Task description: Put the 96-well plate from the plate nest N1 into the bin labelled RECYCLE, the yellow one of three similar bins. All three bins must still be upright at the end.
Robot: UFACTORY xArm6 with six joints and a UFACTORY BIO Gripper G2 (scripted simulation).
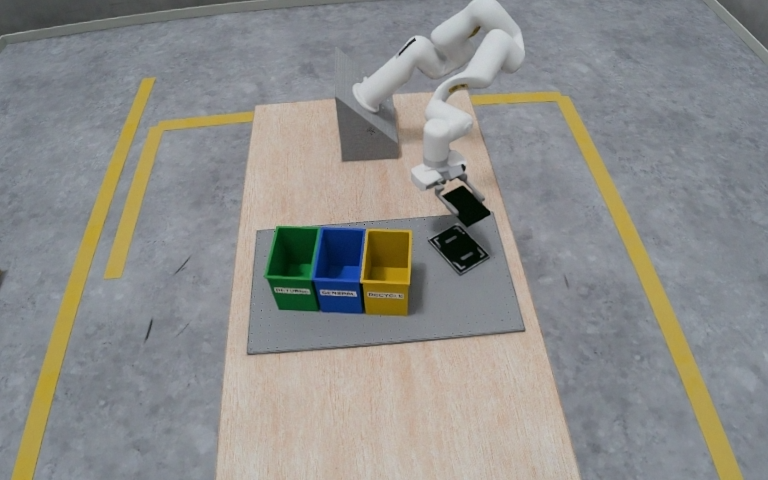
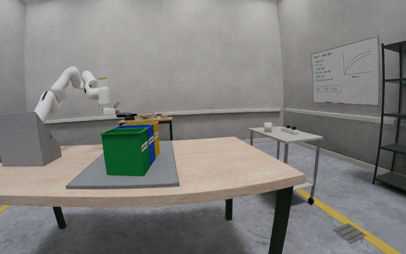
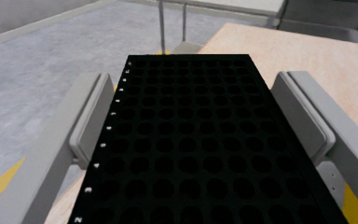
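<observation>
My gripper is now 24 cm to the left of the yellow recycle bin, 14 cm above it and 12 cm short of it. Round my hand: blue bin: 37 cm to the right, 14 cm below, 9 cm ahead; black 96-well plate: 1 cm below; black plate nest N1: 22 cm below.
</observation>
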